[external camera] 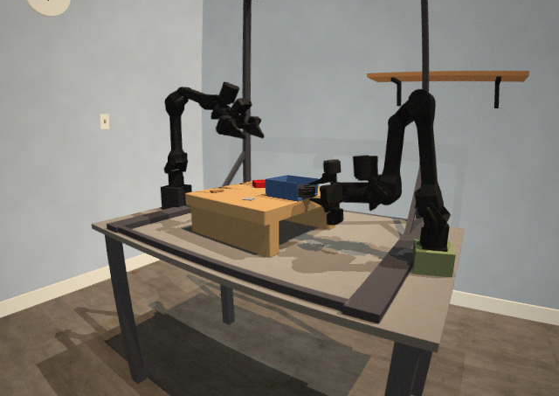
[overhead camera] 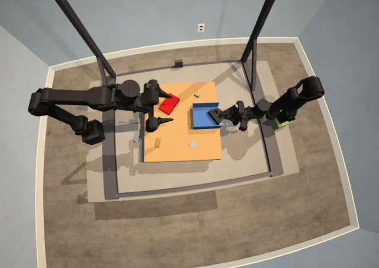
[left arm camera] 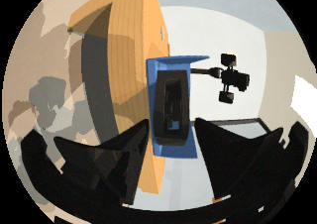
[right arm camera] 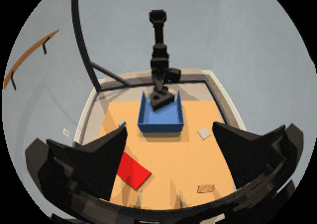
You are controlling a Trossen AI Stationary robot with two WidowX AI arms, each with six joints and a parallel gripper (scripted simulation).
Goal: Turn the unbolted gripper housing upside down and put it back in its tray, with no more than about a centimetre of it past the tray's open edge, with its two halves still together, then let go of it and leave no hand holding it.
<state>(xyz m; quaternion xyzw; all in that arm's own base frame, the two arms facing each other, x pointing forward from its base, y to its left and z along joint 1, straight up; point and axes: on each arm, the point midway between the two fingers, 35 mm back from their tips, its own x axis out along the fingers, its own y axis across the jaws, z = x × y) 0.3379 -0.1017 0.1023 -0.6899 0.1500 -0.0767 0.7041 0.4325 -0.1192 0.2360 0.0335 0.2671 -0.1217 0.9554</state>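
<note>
Right now the dark gripper housing is 5 cm to the right of my left hand and 1 cm below it. From my left hand the other things lie so: orange wooden bench: 22 cm to the right, 8 cm below, 1 cm behind; then blue tray: 13 cm to the right, 1 cm below.
</note>
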